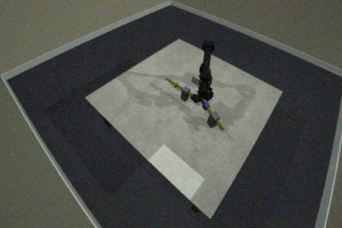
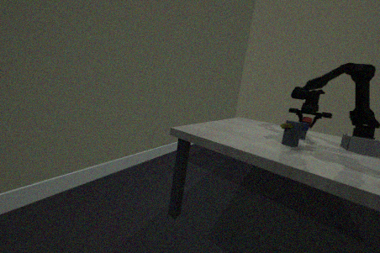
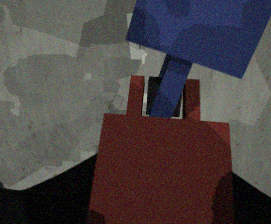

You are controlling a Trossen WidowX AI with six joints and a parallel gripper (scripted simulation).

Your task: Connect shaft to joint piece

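Now: gripper tip 1 cm to the right of the dark red square joint piece and 3 cm below it.
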